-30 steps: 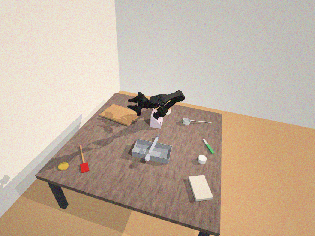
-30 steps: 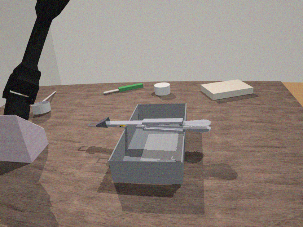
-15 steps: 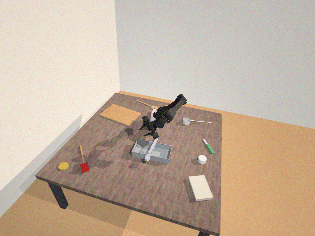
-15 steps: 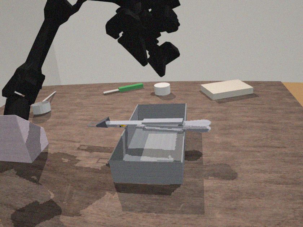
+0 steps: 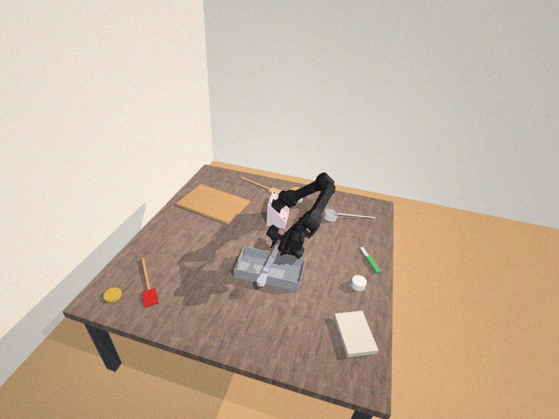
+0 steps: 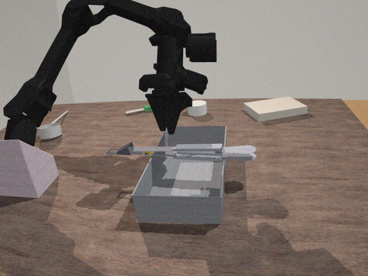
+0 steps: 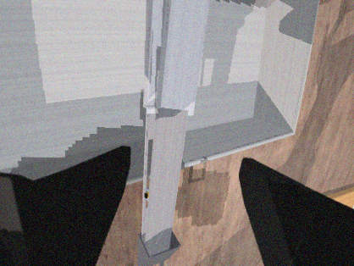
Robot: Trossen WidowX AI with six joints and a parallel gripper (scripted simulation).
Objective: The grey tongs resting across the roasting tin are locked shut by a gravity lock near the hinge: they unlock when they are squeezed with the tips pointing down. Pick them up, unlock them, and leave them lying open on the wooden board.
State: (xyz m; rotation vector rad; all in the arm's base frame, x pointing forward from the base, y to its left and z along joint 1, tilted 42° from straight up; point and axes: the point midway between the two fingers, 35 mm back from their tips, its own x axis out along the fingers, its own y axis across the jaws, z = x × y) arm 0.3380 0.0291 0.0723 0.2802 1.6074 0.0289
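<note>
Right now my gripper tip is 4 cm short of the grey roasting tin, 2 cm to the left of it and 7 cm above it. The rest, counted from my gripper tip: white puck 4 cm ahead, 40 cm to the left, 8 cm below; green-handled knife 15 cm behind, 46 cm to the left, 10 cm below; cream block 30 cm ahead, 37 cm to the left, 9 cm below.
</note>
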